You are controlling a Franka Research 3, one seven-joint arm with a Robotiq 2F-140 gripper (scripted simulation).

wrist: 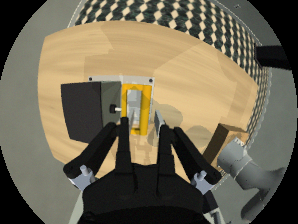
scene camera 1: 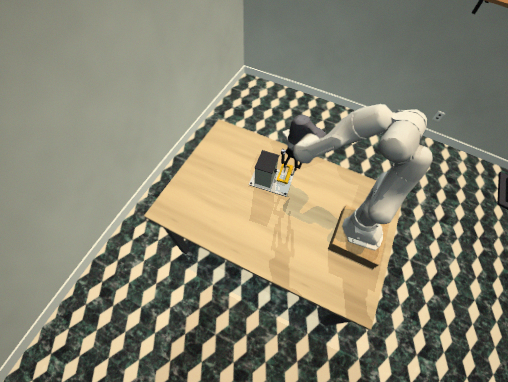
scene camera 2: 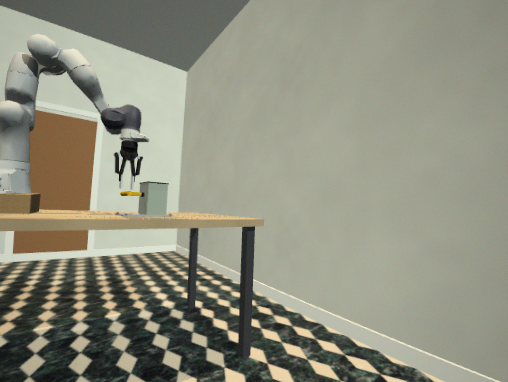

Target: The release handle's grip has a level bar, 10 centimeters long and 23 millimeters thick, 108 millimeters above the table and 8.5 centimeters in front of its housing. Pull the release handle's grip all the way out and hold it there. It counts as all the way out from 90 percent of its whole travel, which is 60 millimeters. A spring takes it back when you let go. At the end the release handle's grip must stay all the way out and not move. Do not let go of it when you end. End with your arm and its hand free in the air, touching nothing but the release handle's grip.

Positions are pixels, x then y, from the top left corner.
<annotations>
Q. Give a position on a release handle housing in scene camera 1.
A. At 265, 169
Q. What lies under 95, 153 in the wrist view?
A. My gripper.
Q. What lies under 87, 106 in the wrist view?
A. A release handle housing.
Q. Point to a release handle housing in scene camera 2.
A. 153, 201
</annotations>
